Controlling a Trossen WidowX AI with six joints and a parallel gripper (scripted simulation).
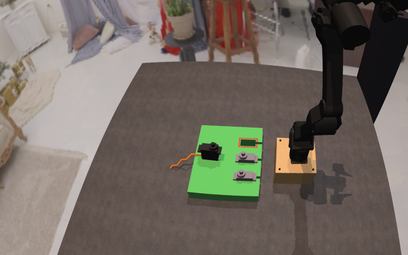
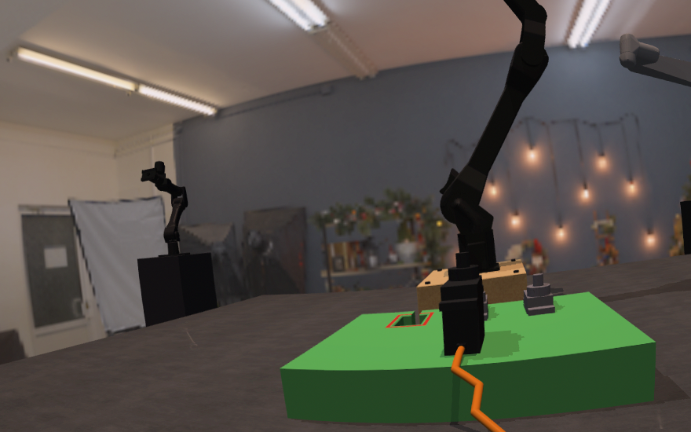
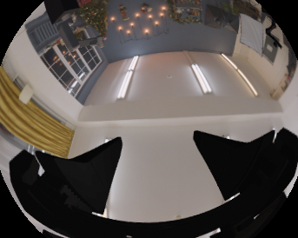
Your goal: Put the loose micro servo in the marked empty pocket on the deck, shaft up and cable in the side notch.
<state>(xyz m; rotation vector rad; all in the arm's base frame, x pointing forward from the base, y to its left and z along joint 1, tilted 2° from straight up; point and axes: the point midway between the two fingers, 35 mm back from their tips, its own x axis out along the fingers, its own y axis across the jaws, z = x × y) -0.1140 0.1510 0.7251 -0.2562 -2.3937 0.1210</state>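
Now: the green deck 420 mm ahead of my gripper tip, 150 mm to the right of it and 810 mm below it.
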